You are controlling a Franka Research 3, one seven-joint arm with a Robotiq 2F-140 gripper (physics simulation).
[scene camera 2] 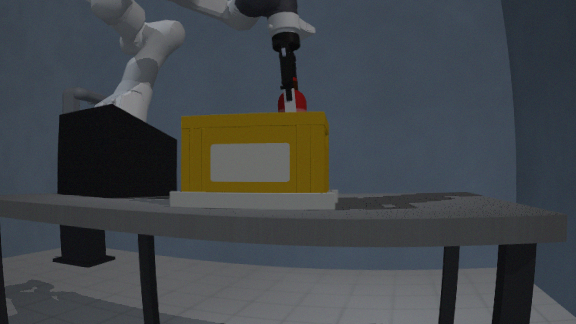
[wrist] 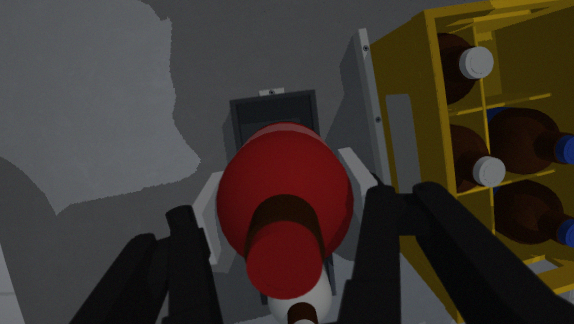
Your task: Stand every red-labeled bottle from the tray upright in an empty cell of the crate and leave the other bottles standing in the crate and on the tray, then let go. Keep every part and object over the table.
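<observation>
A red-labeled bottle point(scene camera 2: 300, 102) point(wrist: 285, 170) with a red cap is upright between the fingers of my gripper point(scene camera 2: 289, 97) point(wrist: 284, 179), which is shut on it. It is raised above the dark tray point(wrist: 272, 96), and in the scene view it shows above the crate's top edge. A white-labeled bottle point(wrist: 300, 299) stands behind it on the tray. The yellow crate point(scene camera 2: 255, 185) point(wrist: 435, 75) is to the right in the wrist view. White-capped bottles point(wrist: 476, 62) point(wrist: 489, 171) and blue-capped bottles point(wrist: 525, 140) point(wrist: 530, 212) stand in its cells. The crate's far cells are partly cut off.
A white raised rim point(scene camera 2: 252, 200) point(wrist: 371, 95) runs along the foot of the crate. The grey table point(scene camera 2: 425, 230) bears the crate and tray. A black block point(scene camera 2: 115, 155) stands at the left in the scene view, near the arm's base.
</observation>
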